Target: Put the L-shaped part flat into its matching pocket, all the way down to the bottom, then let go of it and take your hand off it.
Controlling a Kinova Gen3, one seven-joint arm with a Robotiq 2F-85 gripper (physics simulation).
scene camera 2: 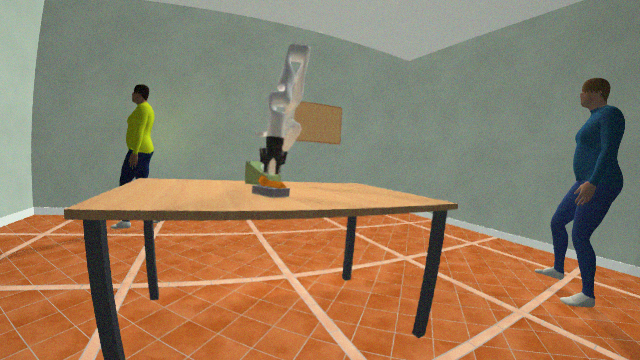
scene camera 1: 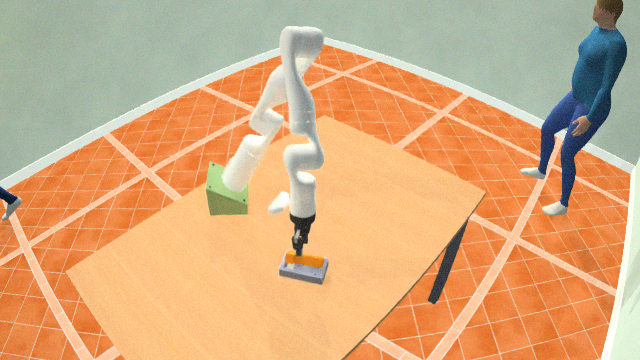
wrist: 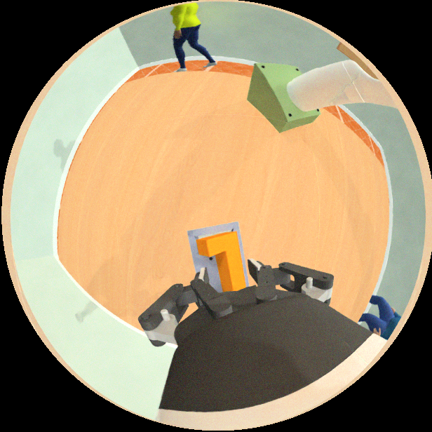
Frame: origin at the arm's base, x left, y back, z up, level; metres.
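Seen in the pictures: gripper, fingertip midpoint: (scene camera 2: pixel 271 174) (scene camera 1: pixel 301 249); arm's base, link origin: (scene camera 1: pixel 233 183).
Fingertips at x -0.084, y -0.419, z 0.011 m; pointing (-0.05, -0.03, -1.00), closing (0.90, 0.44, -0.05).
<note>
Pixels of each thing's middle, then the offset from my fingertips to it. Level surfaces: height alone.
- orange L-shaped part, body centre: (scene camera 1: pixel 304 260) (scene camera 2: pixel 271 183) dx -0.002, dy -0.013, dz -0.040 m
- grey block with the pocket, body centre: (scene camera 1: pixel 304 267) (scene camera 2: pixel 270 191) dx -0.007, dy -0.014, dz -0.070 m
- wooden table, surface height: dz -0.089 m
The orange L-shaped part (scene camera 1: pixel 312 260) (scene camera 2: pixel 272 183) (wrist: pixel 230 260) lies tilted on the grey block with the pocket (scene camera 1: pixel 301 275) (scene camera 2: pixel 270 192) (wrist: pixel 243 247). It stands proud of the block's top, and its side faces show. In scene camera 2 it slopes down to the right. A pale strip of the pocket shows beside it. My gripper (scene camera 1: pixel 298 253) (scene camera 2: pixel 272 171) (wrist: pixel 227 269) is open, low over the block, with one finger on each side of the long leg and nothing held. In the wrist view the gripper body hides the near end of the part and block.
The block stands on the wooden table (scene camera 1: pixel 220 280) (scene camera 2: pixel 175 197) (wrist: pixel 150 200). The green arm base (scene camera 1: pixel 227 200) (scene camera 2: pixel 254 172) (wrist: pixel 275 100) stands at the table's far side. A person in blue (scene camera 1: pixel 597 75) (scene camera 2: pixel 600 135) stands on the floor beyond the table, and a person in yellow (scene camera 2: pixel 141 127) (wrist: pixel 186 17) stands behind.
</note>
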